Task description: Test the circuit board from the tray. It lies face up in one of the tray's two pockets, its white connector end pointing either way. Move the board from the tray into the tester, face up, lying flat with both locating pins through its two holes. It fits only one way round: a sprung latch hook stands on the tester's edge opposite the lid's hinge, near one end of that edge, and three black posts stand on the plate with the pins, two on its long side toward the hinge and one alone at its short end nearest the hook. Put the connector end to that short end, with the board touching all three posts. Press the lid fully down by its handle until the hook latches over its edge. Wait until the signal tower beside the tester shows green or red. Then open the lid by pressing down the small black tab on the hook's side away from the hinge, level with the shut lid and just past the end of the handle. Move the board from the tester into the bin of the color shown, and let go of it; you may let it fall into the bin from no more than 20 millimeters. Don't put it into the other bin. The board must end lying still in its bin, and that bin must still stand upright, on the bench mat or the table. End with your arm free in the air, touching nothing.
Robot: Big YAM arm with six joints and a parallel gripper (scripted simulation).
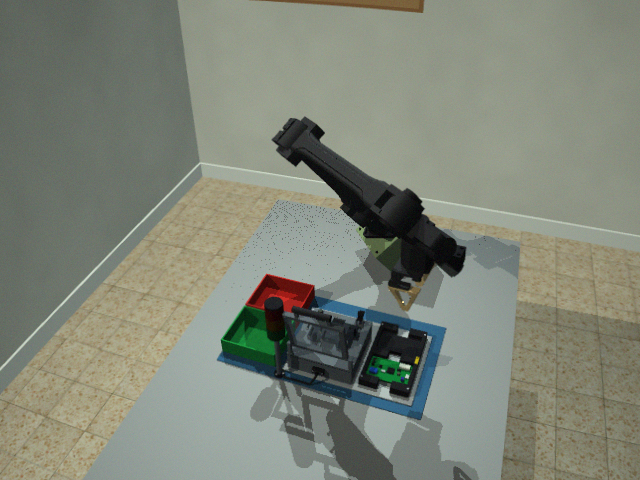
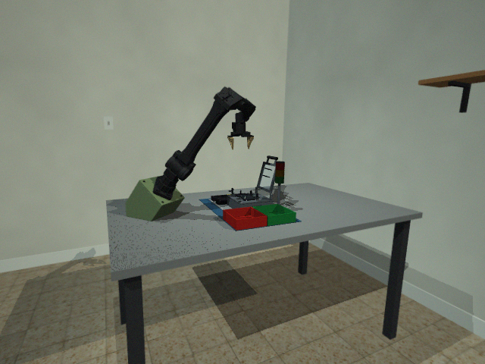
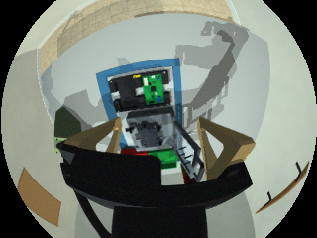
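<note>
My gripper is now 10 mm past the green circuit board, 40 mm to the left of it and 290 mm above it. The rest, counted from my hand: tester plate 40 mm behind, 200 mm to the right, 240 mm below; then latch hook 110 mm behind, 150 mm to the right, 220 mm below; then clear lid 80 mm ahead, 200 mm to the right, 120 mm below.
</note>
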